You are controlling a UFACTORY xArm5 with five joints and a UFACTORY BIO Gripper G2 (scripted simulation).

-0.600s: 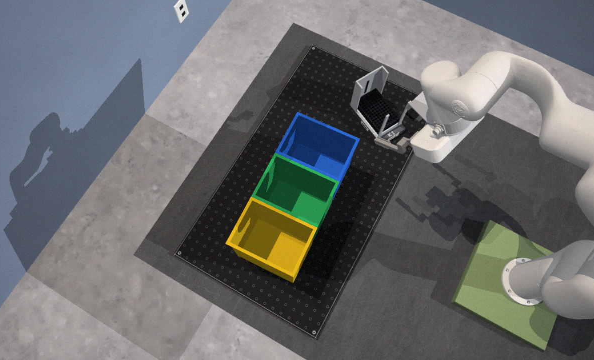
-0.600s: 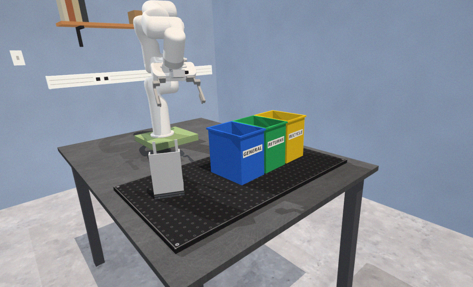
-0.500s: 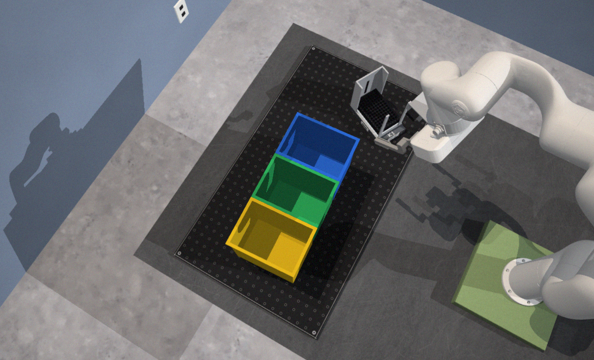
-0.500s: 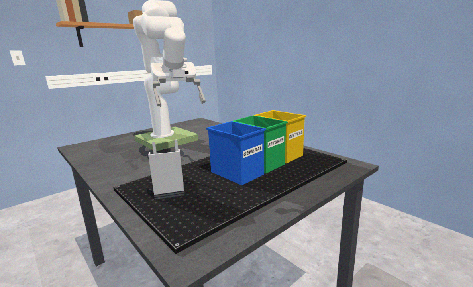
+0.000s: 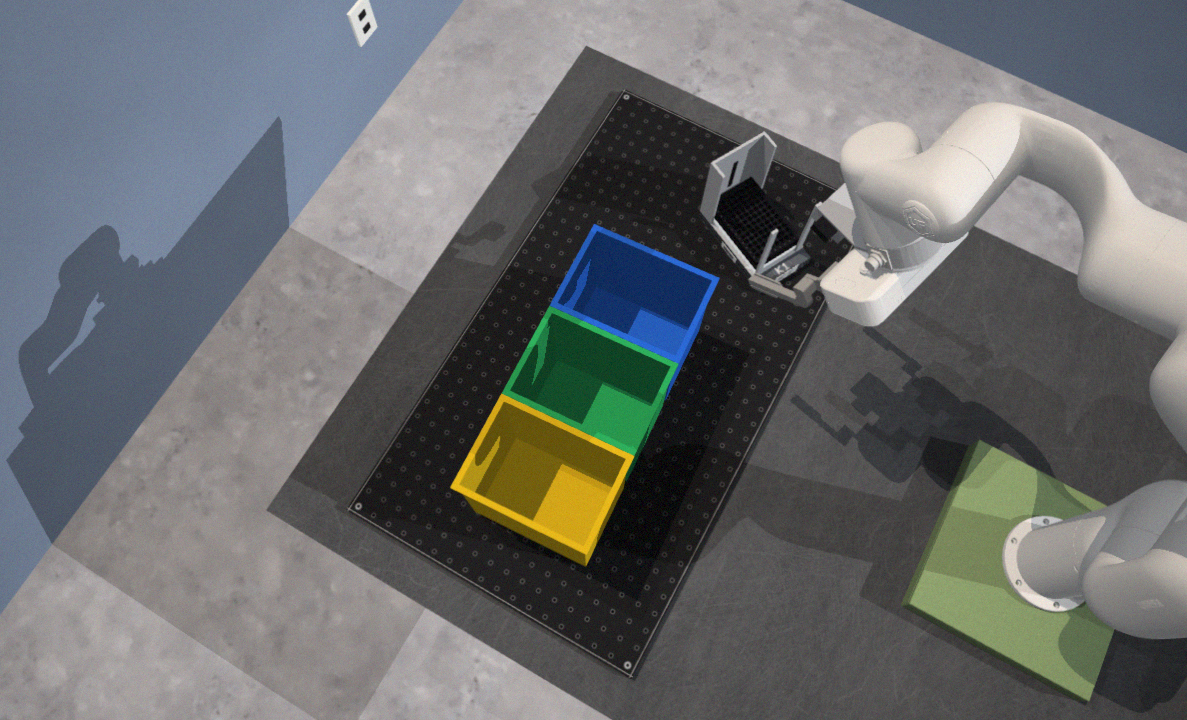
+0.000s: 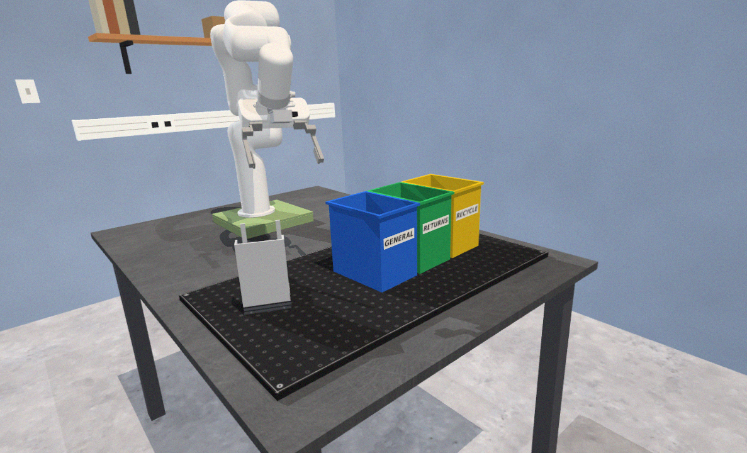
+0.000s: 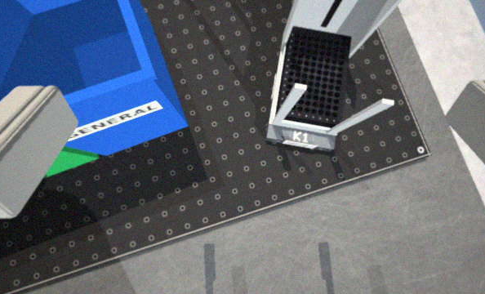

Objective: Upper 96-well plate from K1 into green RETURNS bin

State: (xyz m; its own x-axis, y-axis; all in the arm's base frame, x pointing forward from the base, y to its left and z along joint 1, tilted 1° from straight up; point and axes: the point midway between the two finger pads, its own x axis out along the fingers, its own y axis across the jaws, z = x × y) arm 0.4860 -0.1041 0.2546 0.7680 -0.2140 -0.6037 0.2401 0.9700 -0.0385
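Now: the black 96-well plate 240 mm below my hand, 130 mm to the right of it and 100 mm ahead of it. The rest, counted from my hand: blue general bin (190 mm below, 160 mm ahead, 120 mm to the left); green returns bin (250 mm to the left, 190 mm below, 150 mm ahead); white plate (260 mm below, 130 mm to the right, 100 mm ahead).
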